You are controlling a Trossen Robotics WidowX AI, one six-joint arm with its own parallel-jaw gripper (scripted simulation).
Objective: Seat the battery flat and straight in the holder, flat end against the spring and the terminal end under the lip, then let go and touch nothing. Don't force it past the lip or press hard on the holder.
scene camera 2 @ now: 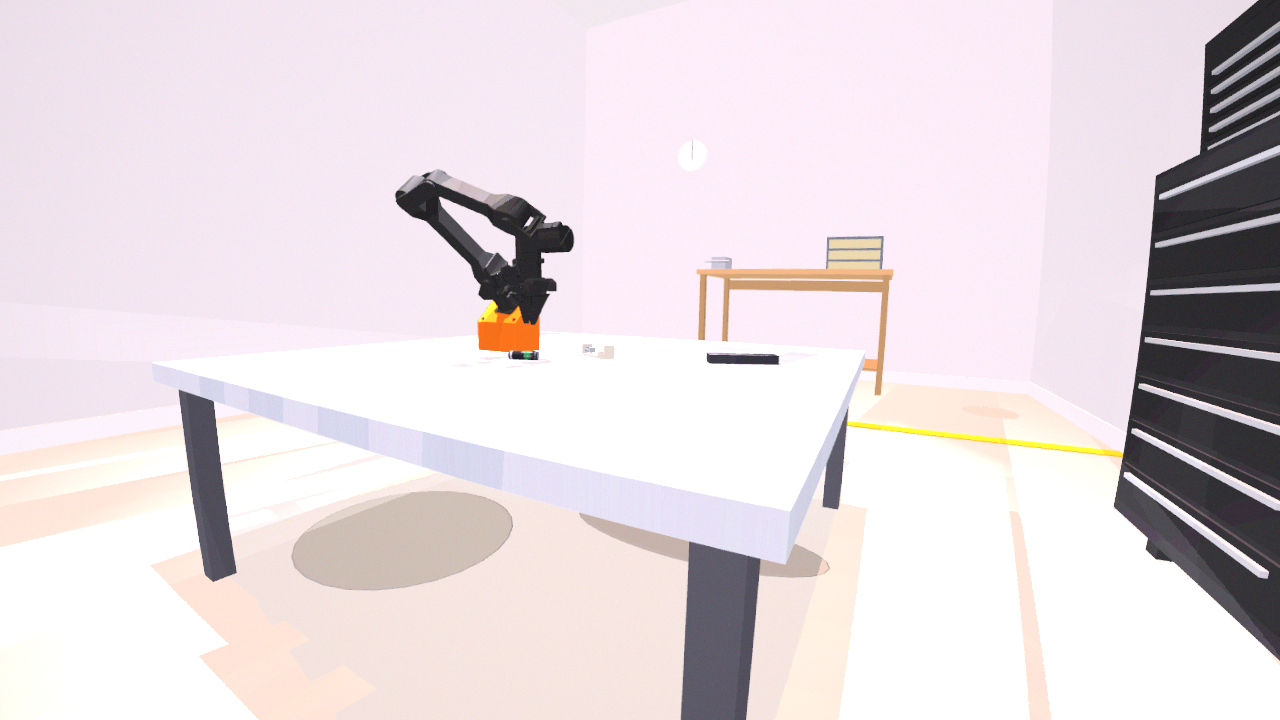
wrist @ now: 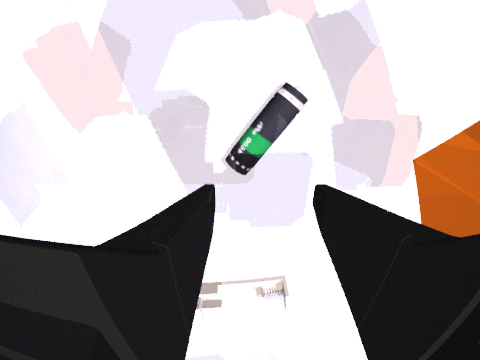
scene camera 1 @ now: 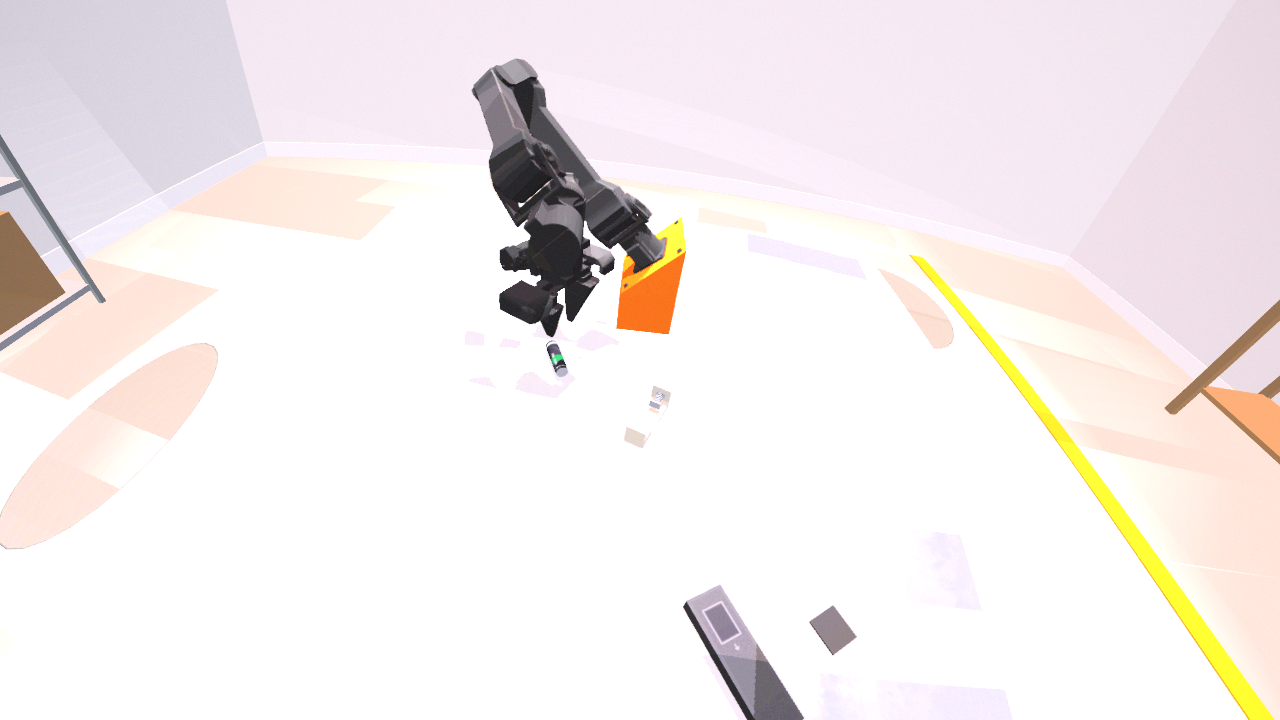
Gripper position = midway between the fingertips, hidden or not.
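Battery (wrist: pixel 272 120), visible. Dark bar (scene camera 2: pixel 712 358), likewise. My gripper: (scene camera 1: pixel 560 328), (scene camera 2: pixel 529 324), (wrist: pixel 265 194).
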